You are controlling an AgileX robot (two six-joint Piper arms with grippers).
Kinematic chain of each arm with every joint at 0, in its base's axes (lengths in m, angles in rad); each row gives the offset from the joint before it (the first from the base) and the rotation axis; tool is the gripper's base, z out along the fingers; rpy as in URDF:
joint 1: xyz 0 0 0.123 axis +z
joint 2: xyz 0 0 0 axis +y
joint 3: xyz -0.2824 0 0.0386 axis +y
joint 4: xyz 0.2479 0 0.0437 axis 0.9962 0 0.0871
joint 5: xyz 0 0 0 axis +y
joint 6: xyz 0.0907 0 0.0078 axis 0.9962 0 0.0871
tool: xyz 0 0 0 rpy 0 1.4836 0
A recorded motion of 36 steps. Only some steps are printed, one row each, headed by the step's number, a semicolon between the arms.
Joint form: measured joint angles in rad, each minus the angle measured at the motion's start. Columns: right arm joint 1, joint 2, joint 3, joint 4, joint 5, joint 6; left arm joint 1, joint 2, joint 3, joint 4, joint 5, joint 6.
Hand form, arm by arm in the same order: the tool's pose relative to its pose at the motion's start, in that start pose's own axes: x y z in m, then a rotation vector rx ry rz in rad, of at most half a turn. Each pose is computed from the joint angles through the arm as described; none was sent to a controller.
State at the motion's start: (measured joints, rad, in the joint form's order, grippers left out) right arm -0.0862 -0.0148 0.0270 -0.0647 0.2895 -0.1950; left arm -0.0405 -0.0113 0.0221 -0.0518 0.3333 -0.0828
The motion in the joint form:
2: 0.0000 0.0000 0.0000 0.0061 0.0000 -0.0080; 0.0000 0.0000 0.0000 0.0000 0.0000 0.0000
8: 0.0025 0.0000 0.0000 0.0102 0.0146 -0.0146; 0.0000 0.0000 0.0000 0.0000 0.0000 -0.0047
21: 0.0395 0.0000 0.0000 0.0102 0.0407 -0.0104; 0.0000 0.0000 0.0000 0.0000 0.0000 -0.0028
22: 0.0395 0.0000 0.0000 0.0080 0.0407 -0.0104; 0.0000 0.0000 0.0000 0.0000 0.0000 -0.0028
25: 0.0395 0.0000 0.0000 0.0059 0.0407 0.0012; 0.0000 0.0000 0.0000 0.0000 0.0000 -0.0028
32: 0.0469 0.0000 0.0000 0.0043 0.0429 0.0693; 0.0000 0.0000 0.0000 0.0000 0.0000 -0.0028
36: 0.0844 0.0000 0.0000 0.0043 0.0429 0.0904; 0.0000 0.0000 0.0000 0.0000 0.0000 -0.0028
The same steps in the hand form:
2: 0.0000 0.0002 0.0000 -0.0017 -0.0003 -0.0022; 0.0000 0.0000 0.0000 0.0000 0.0000 0.0000
8: 0.0012 0.0007 0.0000 -0.0082 0.0131 -0.0054; 0.0000 0.0000 0.0000 0.0000 0.0000 -0.0047
21: 0.0030 0.0031 -0.0001 -0.0483 0.0293 -0.0099; 0.0000 0.0000 0.0000 0.0000 0.0000 -0.0028
22: 0.0030 0.0030 -0.0001 -0.0476 0.0294 -0.0119; 0.0000 0.0000 0.0000 0.0000 0.0000 -0.0028
25: 0.0031 0.0029 -0.0001 -0.0468 0.0298 -0.0024; 0.0000 0.0000 0.0000 0.0000 0.0000 -0.0028
32: 0.0032 0.0033 -0.0001 -0.0526 0.0320 0.0624; 0.0000 0.0000 0.0000 0.0000 0.0000 -0.0028
36: 0.0027 0.0052 -0.0002 -0.0879 0.0248 0.0747; 0.0000 0.0000 0.0000 0.0000 0.0000 -0.0028

